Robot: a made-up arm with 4 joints.
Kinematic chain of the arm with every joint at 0, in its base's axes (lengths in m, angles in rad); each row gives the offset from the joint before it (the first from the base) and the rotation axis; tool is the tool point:
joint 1: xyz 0 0 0.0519 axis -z
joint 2: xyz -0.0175 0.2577 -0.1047 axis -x
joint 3: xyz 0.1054 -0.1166 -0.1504 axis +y
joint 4: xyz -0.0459 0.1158 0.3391 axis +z
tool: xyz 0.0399 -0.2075 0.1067
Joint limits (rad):
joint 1: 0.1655..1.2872
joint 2: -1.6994..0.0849
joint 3: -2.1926..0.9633
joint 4: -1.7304..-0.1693
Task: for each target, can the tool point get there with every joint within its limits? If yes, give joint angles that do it. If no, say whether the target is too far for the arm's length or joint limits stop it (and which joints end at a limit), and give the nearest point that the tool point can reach.
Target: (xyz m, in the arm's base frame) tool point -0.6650 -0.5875 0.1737
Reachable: no: joint limits stop it (at a limit: joint 1) | nearest point -0.0275 -0.2273 0.0215 | short by 0.748 m
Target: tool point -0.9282 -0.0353 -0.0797
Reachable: no: joint limits stop it (at a limit: joint 1, joint 2) | nearest point -0.3684 0.1366 -0.1472 | short by 0.589 m
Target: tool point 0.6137 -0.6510 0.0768
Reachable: no: joint limits stop it (at a limit: joint 2, joint 3, joint 4) | nearest point 0.2978 -0.3159 0.1029 | short by 0.461 m
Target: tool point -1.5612 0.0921 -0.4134
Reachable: no: too far | nearest point -0.3807 0.2028 -0.2678 | short by 1.195 m
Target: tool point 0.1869 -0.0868 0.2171
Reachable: yes | joints 0.5676 -0.3054 0.6723 -1.0503
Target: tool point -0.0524 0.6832 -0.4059
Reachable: yes | joints 0.3178 -1.0676 -1.9043 -1.1114
